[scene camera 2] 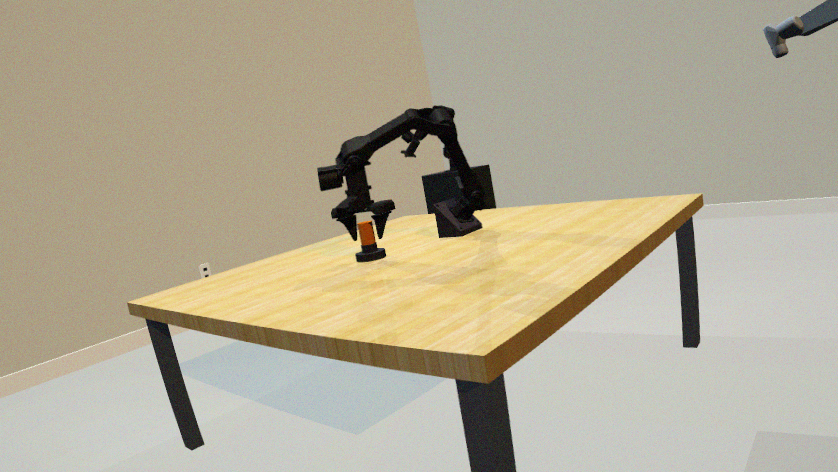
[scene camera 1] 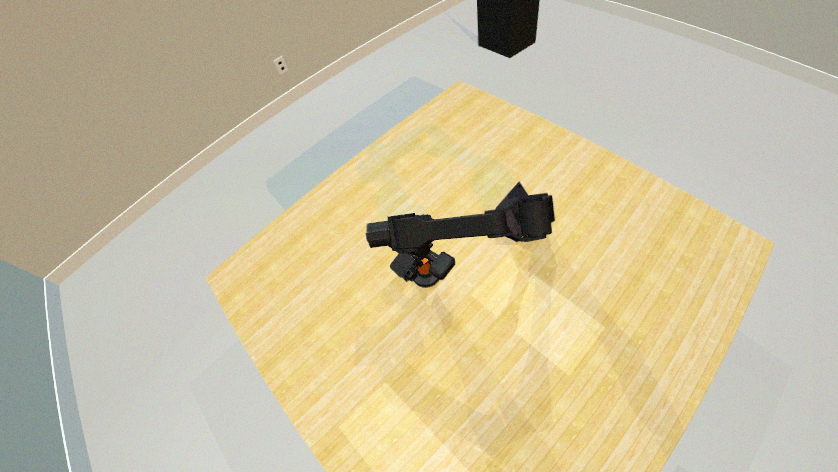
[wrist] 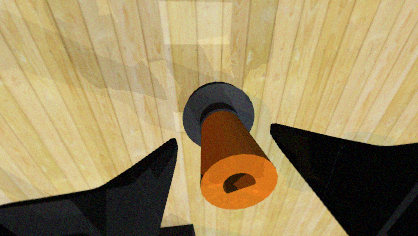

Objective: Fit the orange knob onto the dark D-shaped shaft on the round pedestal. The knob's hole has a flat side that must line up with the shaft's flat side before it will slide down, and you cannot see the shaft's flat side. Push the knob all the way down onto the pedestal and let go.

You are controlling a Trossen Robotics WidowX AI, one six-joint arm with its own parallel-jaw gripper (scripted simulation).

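Orange knob [wrist: 235, 174] present. Gripper [scene camera 2: 367, 240] open, grasp empty; visible too in scene camera 1 [scene camera 1: 424, 265] and the wrist view [wrist: 223, 135].
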